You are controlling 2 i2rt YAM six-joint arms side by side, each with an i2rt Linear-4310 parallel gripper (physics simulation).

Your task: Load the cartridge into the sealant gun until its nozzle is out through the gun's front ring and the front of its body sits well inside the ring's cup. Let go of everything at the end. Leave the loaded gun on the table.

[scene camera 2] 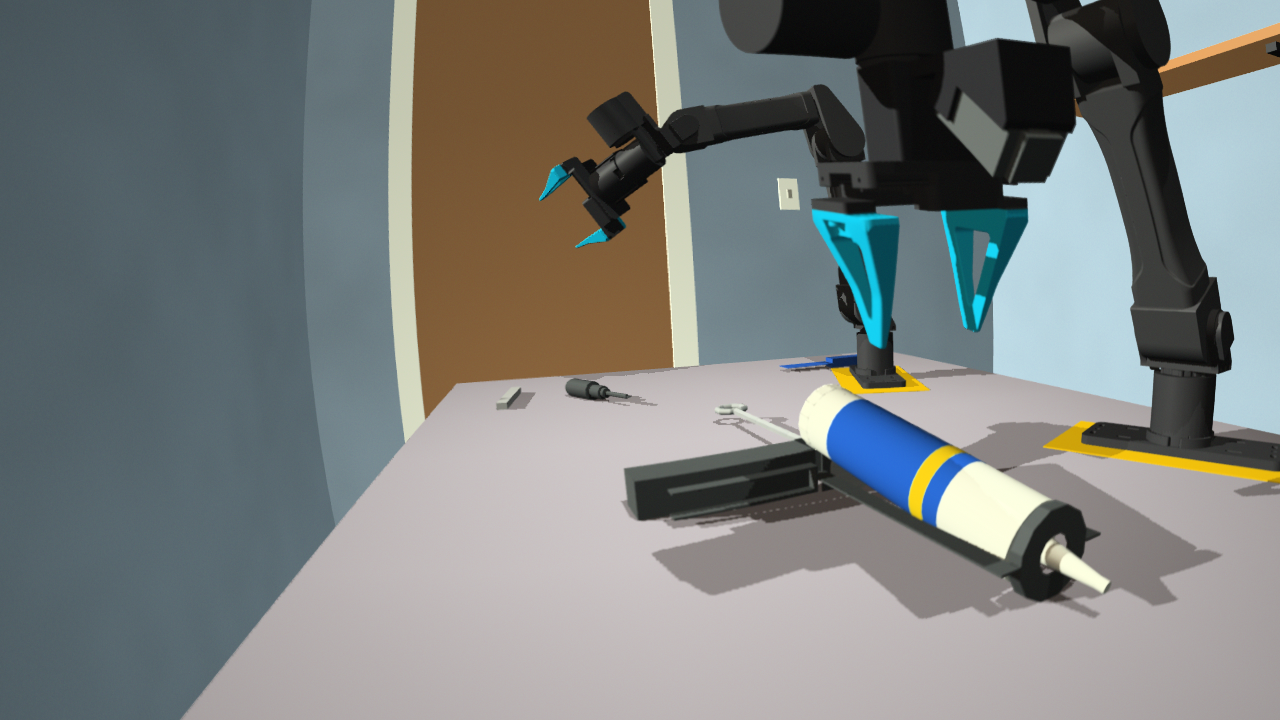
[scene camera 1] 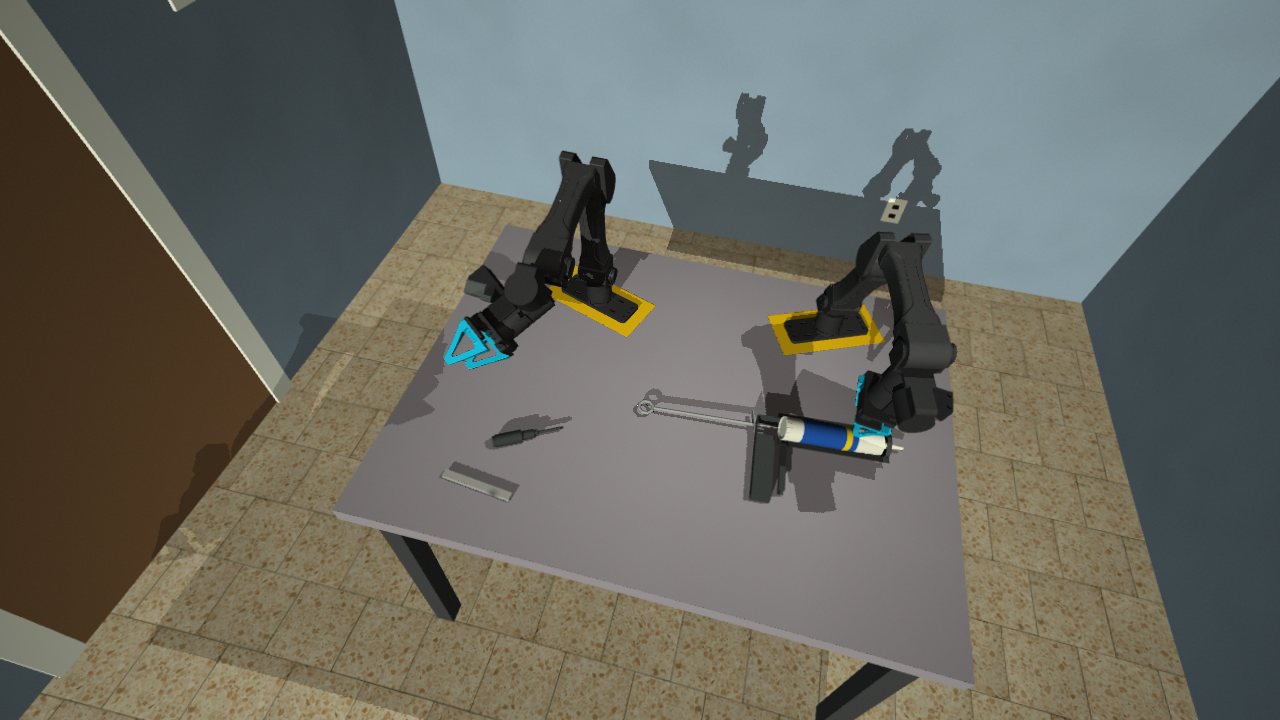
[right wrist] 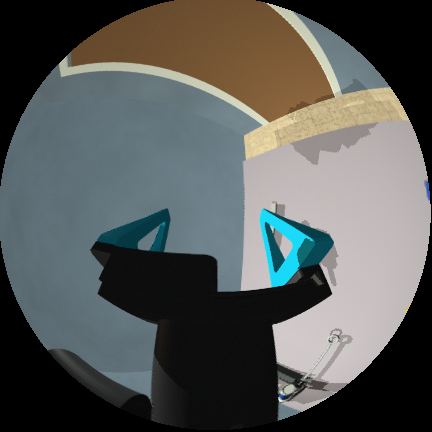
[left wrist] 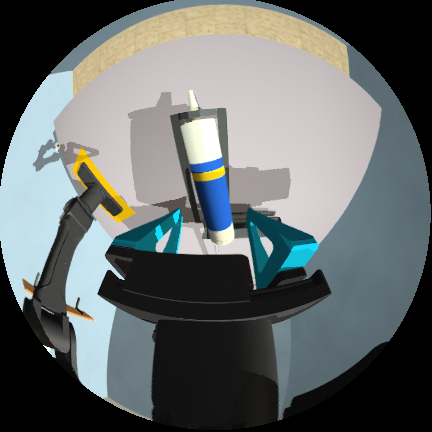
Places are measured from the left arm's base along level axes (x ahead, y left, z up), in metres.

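Pixels of known places: left gripper, fingertip midpoint: (scene camera 2: pixel 927 337) (scene camera 1: pixel 857 420) (left wrist: pixel 213 213); right gripper, fingertip midpoint: (scene camera 2: pixel 559 222) (scene camera 1: pixel 457 364) (right wrist: pixel 214 213); left arm's base at its link origin: (scene camera 2: pixel 1178 449) (scene camera 1: pixel 825 329) (left wrist: pixel 98 189); right arm's base at its link origin: (scene camera 2: pixel 875 378) (scene camera 1: pixel 599 299).
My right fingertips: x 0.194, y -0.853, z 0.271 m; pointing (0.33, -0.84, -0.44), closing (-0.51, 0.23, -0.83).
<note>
Ahead of a thing's pixels: the offset from my right fingertips to its top centre. "spot": to the spot under its first point.
The cartridge (scene camera 1: pixel 823 436) (scene camera 2: pixel 886 456) (left wrist: pixel 214 202), white with blue and yellow bands, lies along the sealant gun {spot: 0.169 m ahead, 0.569 m left, 0.238 m down} (scene camera 1: pixel 763 465) (scene camera 2: pixel 716 488) on the table. Its nozzle {0.161 m ahead, 0.848 m left, 0.236 m down} (scene camera 2: pixel 1078 568) (left wrist: pixel 192 101) sticks out through the front ring {spot: 0.183 m ahead, 0.840 m left, 0.250 m down} (scene camera 2: pixel 1029 573). The body's front is at the ring; its depth in the cup is hard to tell. The rear end sits high, over the gun's rear plate in the left wrist view. My left gripper (scene camera 1: pixel 857 416) (scene camera 2: pixel 929 337) (left wrist: pixel 213 213) is open and empty above the cartridge. My right gripper (scene camera 1: pixel 458 363) (scene camera 2: pixel 559 222) (right wrist: pixel 214 213) is open and empty, far away.
The gun's pull rod {0.033 m ahead, 0.507 m left, 0.245 m down} (scene camera 1: pixel 702 416) (right wrist: pixel 320 357) extends backward with a loop at its end. A dark screwdriver {0.003 m ahead, 0.100 m left, 0.244 m down} (scene camera 1: pixel 510 438) (scene camera 2: pixel 586 388) and a grey bar {0.100 m ahead, 0.010 m right, 0.261 m down} (scene camera 1: pixel 477 483) (scene camera 2: pixel 508 398) lie at the table's left. A blue item {0.446 m back, 0.151 m left, 0.255 m down} (scene camera 2: pixel 819 363) lies near the right arm's base.
</note>
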